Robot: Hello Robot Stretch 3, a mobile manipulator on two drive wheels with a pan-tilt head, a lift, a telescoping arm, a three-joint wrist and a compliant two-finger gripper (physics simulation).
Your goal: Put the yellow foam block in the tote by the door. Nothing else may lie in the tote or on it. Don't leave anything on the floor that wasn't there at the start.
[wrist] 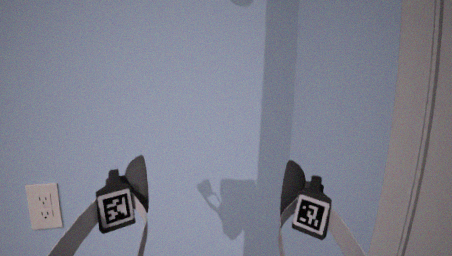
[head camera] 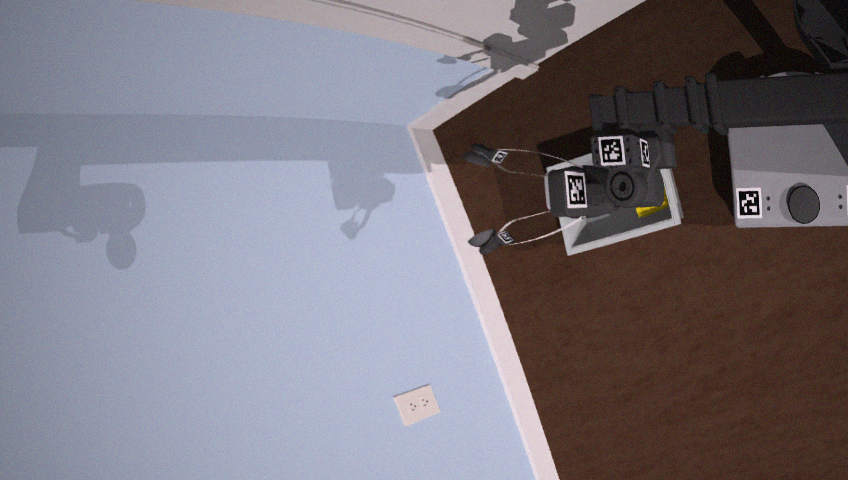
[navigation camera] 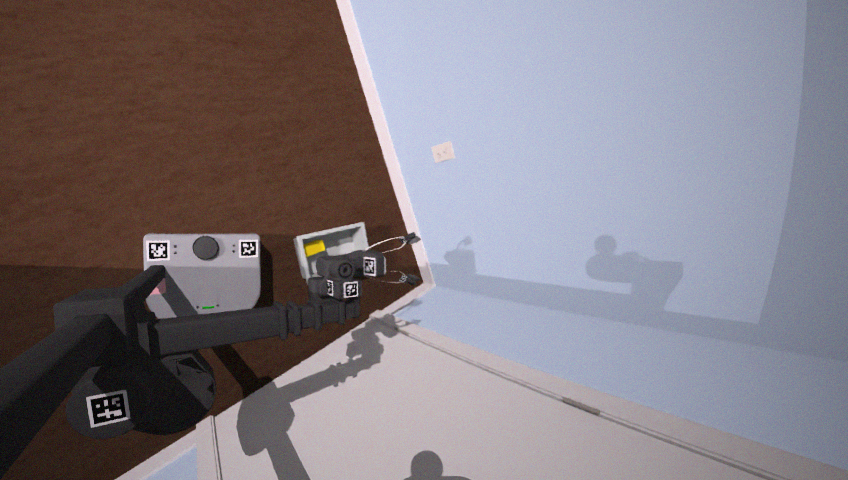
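Where they show: gripper, fingertip midpoint: (head camera: 468,199) (navigation camera: 418,258); robot's base, origin of the base link: (head camera: 801,202) (navigation camera: 205,246).
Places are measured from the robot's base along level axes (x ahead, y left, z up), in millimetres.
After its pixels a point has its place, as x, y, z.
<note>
The yellow foam block (head camera: 651,208) {5, -399, 63} (navigation camera: 315,247) {-9, -404, 63} lies inside the light grey tote (head camera: 624,238) {67, -454, 120} (navigation camera: 301,261) {-61, -334, 97}, at the end nearer my base. My wrist and gripper body hang over the tote and hide part of its inside; in the head camera view they also hide part of the block. My gripper (head camera: 482,198) {-18, -516, 610} (navigation camera: 409,258) {-18, -516, 610} (wrist: 215,178) {-18, -516, 610} is open, with nothing between its fingers. Its fingertips reach past the tote's far end, towards the blue wall. Neither the block nor the tote shows in the wrist view.
My base (head camera: 773,148) {-109, -62, 160} (navigation camera: 232,285) {-124, -77, 160} stands beside the tote. A pink patch (navigation camera: 157,287) {-113, 136, 161} shows at the base, partly hidden by my arm. The blue wall with an outlet (head camera: 416,405) {392, -811, 408} (navigation camera: 442,151) {397, -813, 400} (wrist: 44,206) and a white baseboard meets the pale door side at a corner near my fingers.
</note>
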